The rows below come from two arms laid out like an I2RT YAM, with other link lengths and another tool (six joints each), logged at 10 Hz.
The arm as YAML. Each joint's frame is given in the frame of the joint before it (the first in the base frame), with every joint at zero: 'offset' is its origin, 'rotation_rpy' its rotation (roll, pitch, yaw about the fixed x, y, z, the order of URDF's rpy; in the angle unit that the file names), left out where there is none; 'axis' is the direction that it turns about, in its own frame. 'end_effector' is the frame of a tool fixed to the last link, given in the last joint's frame.
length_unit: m
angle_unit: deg
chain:
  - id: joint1
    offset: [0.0, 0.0, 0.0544]
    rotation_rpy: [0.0, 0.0, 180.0]
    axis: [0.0, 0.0, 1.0]
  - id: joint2
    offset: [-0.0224, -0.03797, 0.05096]
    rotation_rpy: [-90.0, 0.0, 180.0]
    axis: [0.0, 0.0, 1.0]
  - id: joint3
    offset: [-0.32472, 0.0, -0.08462]
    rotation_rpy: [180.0, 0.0, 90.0]
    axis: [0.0, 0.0, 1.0]
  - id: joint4
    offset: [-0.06, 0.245, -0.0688]
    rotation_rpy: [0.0, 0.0, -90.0]
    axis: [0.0, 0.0, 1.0]
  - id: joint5
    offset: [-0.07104, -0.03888, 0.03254]
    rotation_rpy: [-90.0, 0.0, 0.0]
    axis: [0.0, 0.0, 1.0]
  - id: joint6
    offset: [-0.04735, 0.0, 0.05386]
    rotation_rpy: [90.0, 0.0, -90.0]
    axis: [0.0, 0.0, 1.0]
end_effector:
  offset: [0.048, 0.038, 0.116]
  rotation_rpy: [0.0, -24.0, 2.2]
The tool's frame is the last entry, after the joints.
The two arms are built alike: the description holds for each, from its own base.
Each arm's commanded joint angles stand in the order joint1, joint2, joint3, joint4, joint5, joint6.
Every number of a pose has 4 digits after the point.
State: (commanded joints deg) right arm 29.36 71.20 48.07 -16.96 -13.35 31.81; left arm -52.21 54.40 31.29 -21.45 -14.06 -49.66
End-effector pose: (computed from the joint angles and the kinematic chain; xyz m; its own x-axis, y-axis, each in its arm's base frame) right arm 0.2575 0.1531 0.1650 0.4089 -0.5076 -0.7584 -0.8182 0.1641 -0.5510; left arm 0.1328 -0.2185 0.1550 0.1318 -0.9865 0.0975 -0.7774 -0.1639 -0.6073
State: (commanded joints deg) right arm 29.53 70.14 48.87 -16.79 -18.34 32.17; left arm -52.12 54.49 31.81 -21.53 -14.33 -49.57
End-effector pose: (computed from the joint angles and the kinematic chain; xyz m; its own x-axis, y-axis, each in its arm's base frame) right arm 0.2507 0.1669 0.1772 0.4401 -0.4262 -0.7903 -0.8286 0.1465 -0.5404; left arm 0.1349 -0.2192 0.1581 0.1349 -0.9858 0.1002 -0.7725 -0.1680 -0.6124
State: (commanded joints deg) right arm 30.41 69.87 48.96 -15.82 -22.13 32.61; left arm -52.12 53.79 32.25 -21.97 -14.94 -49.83
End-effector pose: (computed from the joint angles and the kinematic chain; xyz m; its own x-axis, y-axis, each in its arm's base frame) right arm 0.2436 0.1808 0.1830 0.4609 -0.3575 -0.8123 -0.8398 0.1203 -0.5294; left arm 0.1363 -0.2180 0.1630 0.1443 -0.9834 0.1097 -0.7635 -0.1811 -0.6199
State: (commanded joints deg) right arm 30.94 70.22 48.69 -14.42 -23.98 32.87; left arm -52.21 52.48 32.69 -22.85 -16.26 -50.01
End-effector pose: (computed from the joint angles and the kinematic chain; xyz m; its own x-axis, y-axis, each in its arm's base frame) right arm 0.2416 0.1891 0.1837 0.4710 -0.3214 -0.8215 -0.8442 0.1060 -0.5255; left arm 0.1379 -0.2141 0.1688 0.1589 -0.9803 0.1171 -0.7474 -0.1969 -0.6346
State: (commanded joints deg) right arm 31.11 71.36 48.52 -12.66 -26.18 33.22; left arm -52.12 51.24 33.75 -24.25 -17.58 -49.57
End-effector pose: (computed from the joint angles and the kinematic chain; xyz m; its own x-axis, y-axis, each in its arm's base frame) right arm 0.2420 0.1978 0.1824 0.4726 -0.2855 -0.8337 -0.8521 0.0932 -0.5150; left arm 0.1400 -0.2097 0.1768 0.1694 -0.9783 0.1190 -0.7286 -0.2056 -0.6533
